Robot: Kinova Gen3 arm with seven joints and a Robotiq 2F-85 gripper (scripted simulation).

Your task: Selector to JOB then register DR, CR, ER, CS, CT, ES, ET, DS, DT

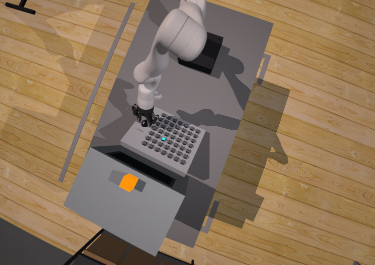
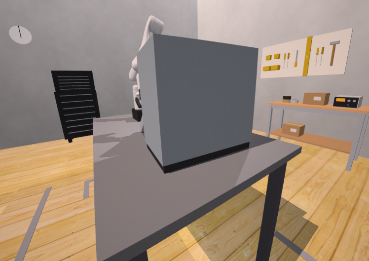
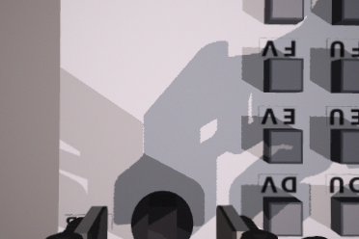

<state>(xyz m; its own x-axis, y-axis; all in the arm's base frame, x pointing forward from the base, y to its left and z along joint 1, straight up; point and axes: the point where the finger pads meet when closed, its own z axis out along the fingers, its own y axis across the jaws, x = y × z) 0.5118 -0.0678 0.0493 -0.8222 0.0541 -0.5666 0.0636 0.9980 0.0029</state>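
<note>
My gripper is now 10 mm short of the black selector knob and 10 mm above it. From my hand the other things lie so: grey keypad panel 110 mm to the left, 60 mm below, 40 mm ahead.
</note>
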